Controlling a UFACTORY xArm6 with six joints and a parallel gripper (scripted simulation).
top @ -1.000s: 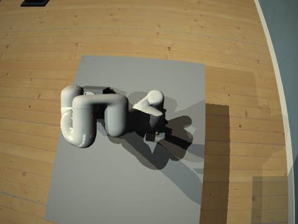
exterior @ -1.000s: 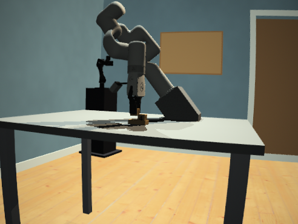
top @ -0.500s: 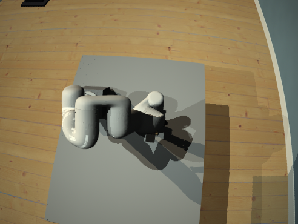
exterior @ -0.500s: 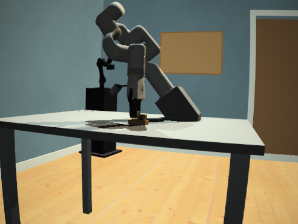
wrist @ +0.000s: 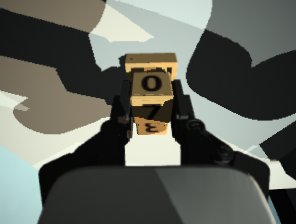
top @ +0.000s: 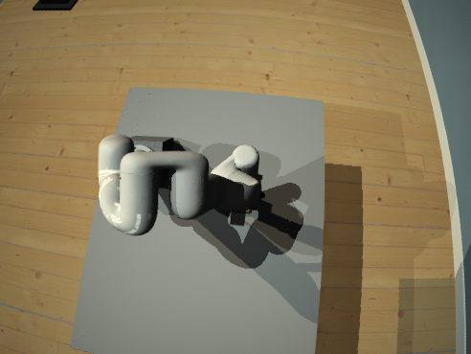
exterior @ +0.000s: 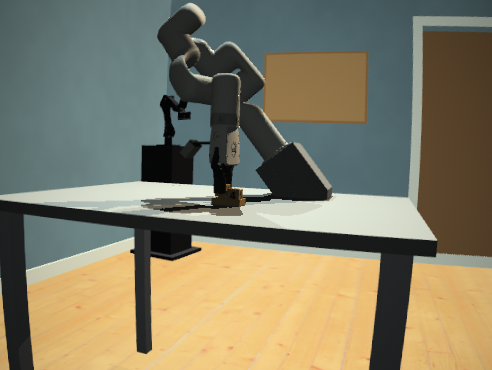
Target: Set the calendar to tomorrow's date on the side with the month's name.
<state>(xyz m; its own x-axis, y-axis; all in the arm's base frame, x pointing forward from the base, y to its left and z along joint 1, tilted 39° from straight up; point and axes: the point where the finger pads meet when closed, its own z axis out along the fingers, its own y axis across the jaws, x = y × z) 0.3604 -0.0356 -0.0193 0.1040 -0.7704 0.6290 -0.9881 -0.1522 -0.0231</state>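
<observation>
The wooden number cube lies 1 cm below my hand. Also, from my hand: wooden calendar tray: 4 cm below, 2 cm to the left.
</observation>
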